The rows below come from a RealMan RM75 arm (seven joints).
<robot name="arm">
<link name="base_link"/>
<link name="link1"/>
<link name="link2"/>
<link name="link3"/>
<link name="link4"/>
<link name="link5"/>
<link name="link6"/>
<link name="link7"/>
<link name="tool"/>
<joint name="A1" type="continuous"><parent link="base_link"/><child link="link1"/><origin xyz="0 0 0.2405" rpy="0 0 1.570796"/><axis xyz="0 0 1"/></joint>
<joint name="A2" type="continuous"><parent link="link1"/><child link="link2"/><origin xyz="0 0 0" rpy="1.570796 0 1.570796"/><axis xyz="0 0 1"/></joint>
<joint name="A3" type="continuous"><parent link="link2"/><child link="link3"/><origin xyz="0 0.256 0" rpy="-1.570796 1.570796 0"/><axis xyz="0 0 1"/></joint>
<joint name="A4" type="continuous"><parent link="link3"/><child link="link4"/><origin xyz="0 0 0" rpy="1.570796 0 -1.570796"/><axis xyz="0 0 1"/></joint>
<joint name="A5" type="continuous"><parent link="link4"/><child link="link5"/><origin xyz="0 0.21 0" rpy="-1.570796 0 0"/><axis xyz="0 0 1"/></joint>
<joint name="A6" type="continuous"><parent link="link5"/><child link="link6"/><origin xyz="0 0 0" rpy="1.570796 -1.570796 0"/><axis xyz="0 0 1"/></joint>
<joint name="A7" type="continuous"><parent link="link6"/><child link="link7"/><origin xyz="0.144 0 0" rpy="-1.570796 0 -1.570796"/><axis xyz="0 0 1"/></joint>
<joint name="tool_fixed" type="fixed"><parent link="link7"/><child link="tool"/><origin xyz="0 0 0" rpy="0 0 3.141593"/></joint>
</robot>
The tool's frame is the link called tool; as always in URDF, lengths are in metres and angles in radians. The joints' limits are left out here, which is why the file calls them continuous.
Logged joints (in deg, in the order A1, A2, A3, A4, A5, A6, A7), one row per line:
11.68 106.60 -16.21 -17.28 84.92 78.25 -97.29
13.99 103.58 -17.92 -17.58 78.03 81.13 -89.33
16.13 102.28 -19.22 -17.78 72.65 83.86 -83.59
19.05 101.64 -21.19 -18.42 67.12 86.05 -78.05
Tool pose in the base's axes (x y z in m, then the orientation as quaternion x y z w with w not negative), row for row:
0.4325 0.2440 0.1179 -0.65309 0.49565 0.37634 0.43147
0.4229 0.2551 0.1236 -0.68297 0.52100 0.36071 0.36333
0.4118 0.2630 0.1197 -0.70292 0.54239 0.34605 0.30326
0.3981 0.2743 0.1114 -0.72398 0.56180 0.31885 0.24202
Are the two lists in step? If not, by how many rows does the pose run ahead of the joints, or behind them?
They are in step.
